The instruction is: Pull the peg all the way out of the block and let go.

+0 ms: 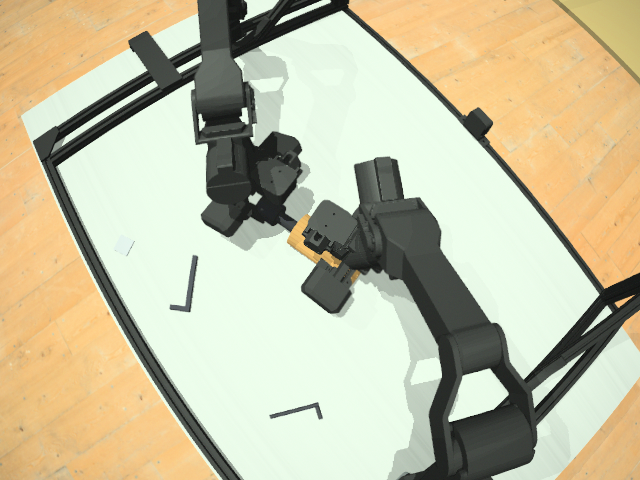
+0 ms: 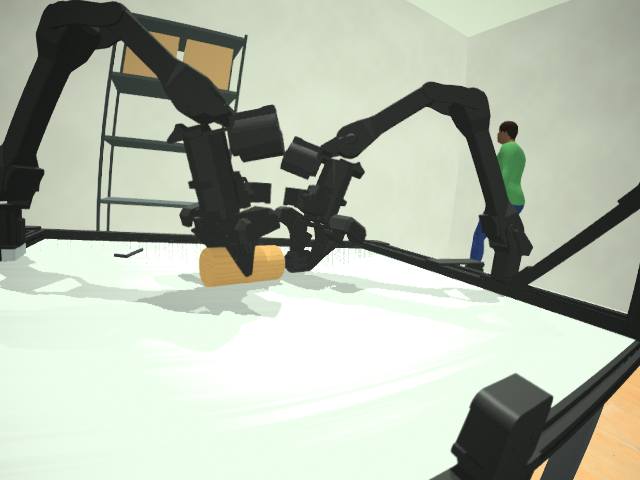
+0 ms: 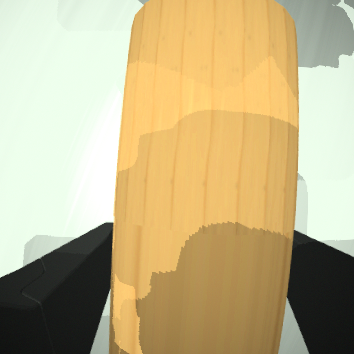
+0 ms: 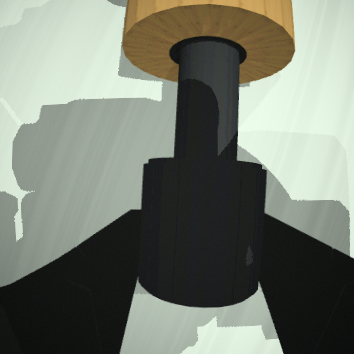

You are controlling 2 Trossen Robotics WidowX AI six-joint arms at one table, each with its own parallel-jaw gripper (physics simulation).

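Frame: origin at the left arm's base, x left, y ahead, z down, level; millimetres.
Seen in the pictures: left gripper, fingertip midpoint: (image 1: 332, 255) (image 2: 237, 271) (image 3: 197, 237); right gripper, fingertip midpoint: (image 1: 269, 212) (image 2: 298, 267) (image 4: 196, 222); left arm's base at its link origin: (image 2: 0, 245); right arm's base at its link origin: (image 2: 503, 279).
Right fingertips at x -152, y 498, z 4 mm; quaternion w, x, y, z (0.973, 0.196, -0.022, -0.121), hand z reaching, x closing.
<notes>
Offsets run from my right fingertips to a thing's top centre. "pt": to the spot under its first point. Level surfaces: height alone.
The block @(dx -26, dy -114, dz -41 mm) (image 1: 298, 236) (image 2: 219, 266) (image 3: 209, 175) (image 4: 149, 56) is a light-wood cylinder lying on its side on the table. The dark peg @(dx -9, dy -42, dz -32 mm) (image 1: 287, 222) (image 4: 202, 240) has a thin shaft that enters the hole in the block's end face, and a thick round head; a stretch of shaft shows between head and block. My left gripper (image 1: 330, 251) (image 2: 241, 264) (image 3: 197, 237) is shut on the block, one finger against each side. My right gripper (image 1: 269, 210) (image 2: 301, 259) (image 4: 196, 222) is shut on the peg's head. How deep the shaft sits inside is hidden.
Two dark L-shaped pieces @(dx +184, dy +2, dz +7 mm) (image 1: 191, 284) @(dx +185, dy -278, dz +9 mm) (image 1: 295, 411) and a small pale square @(pt dx +230, dy +124, dz +12 mm) (image 1: 124, 245) lie on the table @(dz +15 mm) (image 1: 232, 351). A black frame (image 1: 135, 338) runs along the table's edges. A shelf unit (image 2: 104, 139) and a person in green (image 2: 511, 173) are in the background.
</notes>
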